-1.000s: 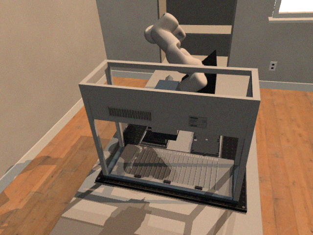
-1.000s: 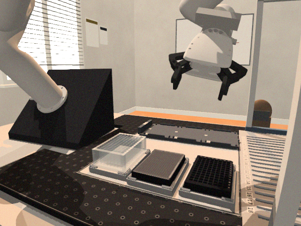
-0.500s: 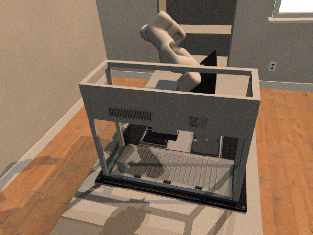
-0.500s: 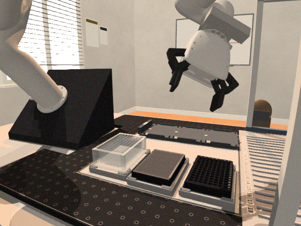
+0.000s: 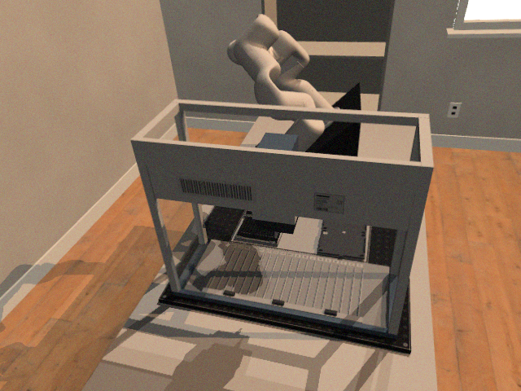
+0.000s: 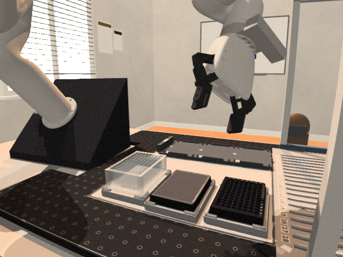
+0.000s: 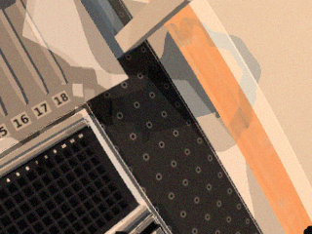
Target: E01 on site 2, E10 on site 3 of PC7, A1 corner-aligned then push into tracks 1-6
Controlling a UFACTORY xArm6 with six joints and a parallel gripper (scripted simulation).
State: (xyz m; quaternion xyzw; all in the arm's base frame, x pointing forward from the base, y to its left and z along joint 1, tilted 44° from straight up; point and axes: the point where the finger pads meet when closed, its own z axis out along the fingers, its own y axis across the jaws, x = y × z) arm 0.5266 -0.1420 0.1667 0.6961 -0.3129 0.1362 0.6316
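Now: hand 60 mm past the E10, 10 mm to the right of it and 150 mm above it. The rest, counted from my hand: nest S2 (60 mm behind, 10 mm to the left, 160 mm below); 96-well plate E01 (50 mm ahead, 150 mm below); nest S3 (50 mm ahead, 160 mm below).
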